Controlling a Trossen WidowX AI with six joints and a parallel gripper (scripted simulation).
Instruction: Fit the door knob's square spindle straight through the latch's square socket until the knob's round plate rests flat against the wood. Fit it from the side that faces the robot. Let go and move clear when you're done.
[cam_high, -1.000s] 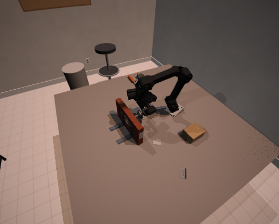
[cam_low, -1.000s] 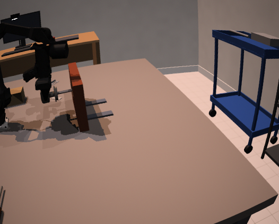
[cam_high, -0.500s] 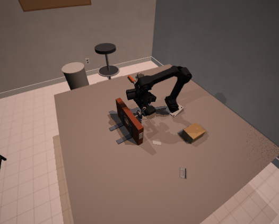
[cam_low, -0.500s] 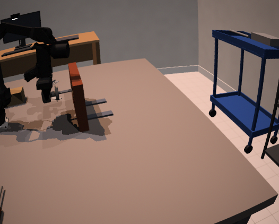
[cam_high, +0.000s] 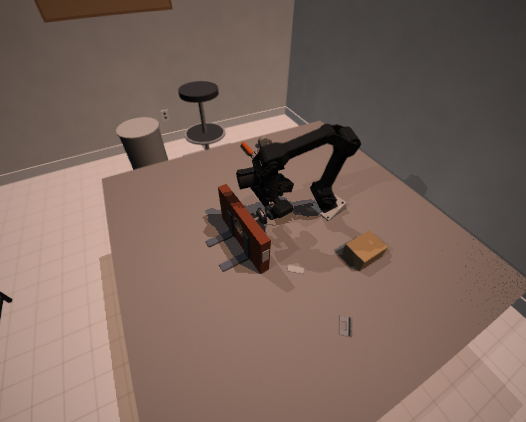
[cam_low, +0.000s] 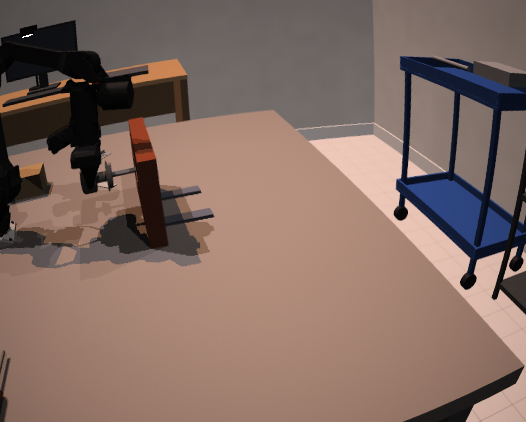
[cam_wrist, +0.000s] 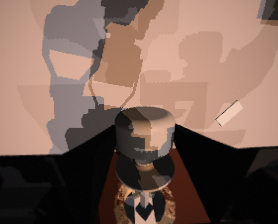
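The red-brown wooden door block is 120 mm ahead of my hand, 40 mm below it and 30 mm to the left of it. Also, from my hand: cardboard box 280 mm behind, 230 mm to the left, 100 mm below; small white plate 200 mm to the left, 130 mm below, 20 mm behind; door knob 30 mm below, 30 mm ahead, 10 mm to the left.
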